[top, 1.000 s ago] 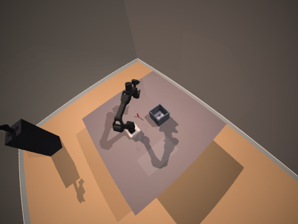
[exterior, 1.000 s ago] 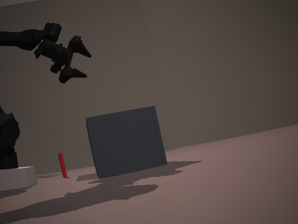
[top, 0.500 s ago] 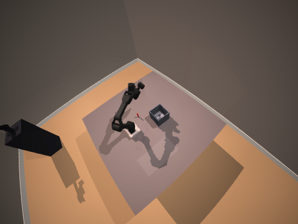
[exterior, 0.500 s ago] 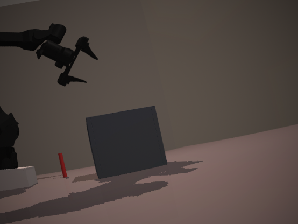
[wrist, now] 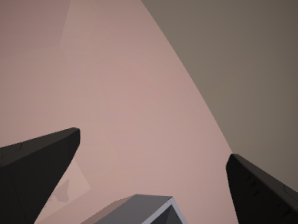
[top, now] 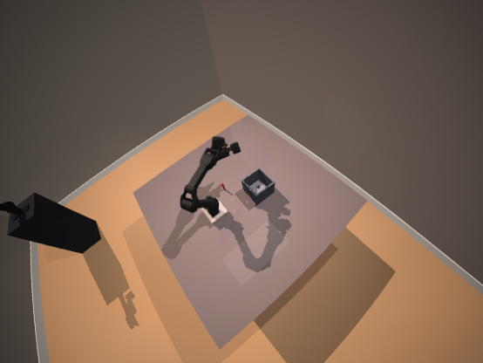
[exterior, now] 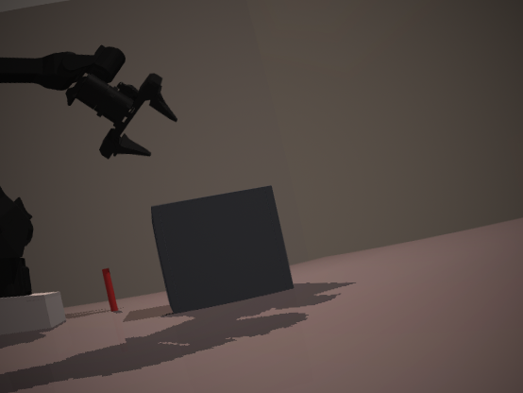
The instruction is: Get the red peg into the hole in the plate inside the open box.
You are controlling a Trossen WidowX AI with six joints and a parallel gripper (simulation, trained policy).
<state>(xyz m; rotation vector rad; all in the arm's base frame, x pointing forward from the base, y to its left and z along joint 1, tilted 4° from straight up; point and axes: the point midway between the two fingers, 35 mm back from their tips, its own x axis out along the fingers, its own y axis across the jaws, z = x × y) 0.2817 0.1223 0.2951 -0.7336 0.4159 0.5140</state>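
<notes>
The red peg is 160 mm behind my gripper tip, 10 mm to the right of it and 270 mm below it. Round my gripper tip: plate: 20 mm ahead, 200 mm to the right, 270 mm below.
</notes>
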